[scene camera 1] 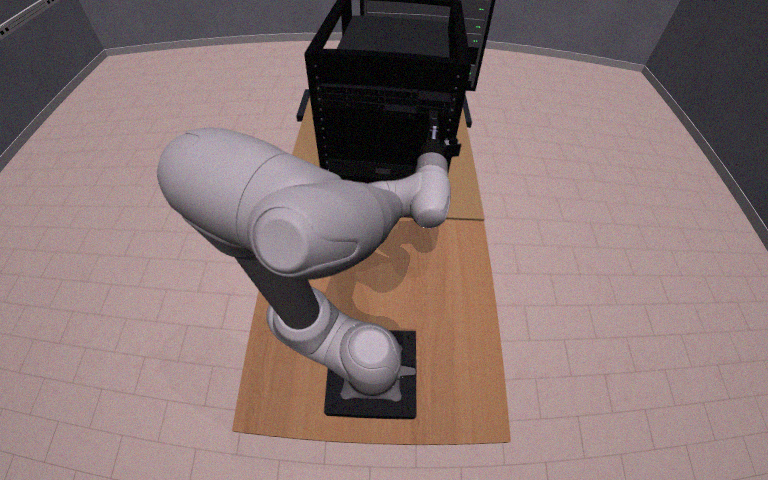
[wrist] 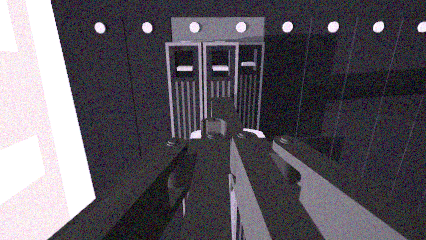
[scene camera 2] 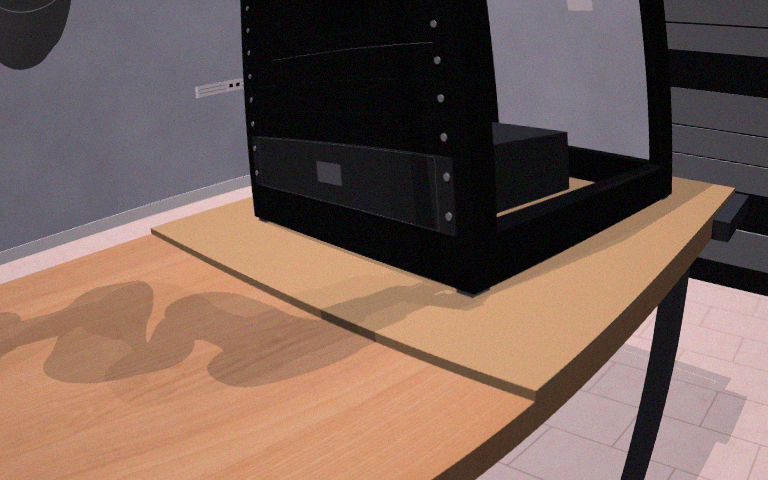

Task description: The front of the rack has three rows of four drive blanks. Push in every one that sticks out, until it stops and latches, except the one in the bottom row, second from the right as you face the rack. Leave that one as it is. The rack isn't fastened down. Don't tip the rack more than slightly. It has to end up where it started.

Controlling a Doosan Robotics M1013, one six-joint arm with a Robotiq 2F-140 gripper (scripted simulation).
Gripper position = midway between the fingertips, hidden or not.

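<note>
My gripper [wrist: 221, 113], seen. Black rack [scene camera 2: 396, 164] and [scene camera 1: 362, 145]. Drive blank [wrist: 251, 54].
</note>
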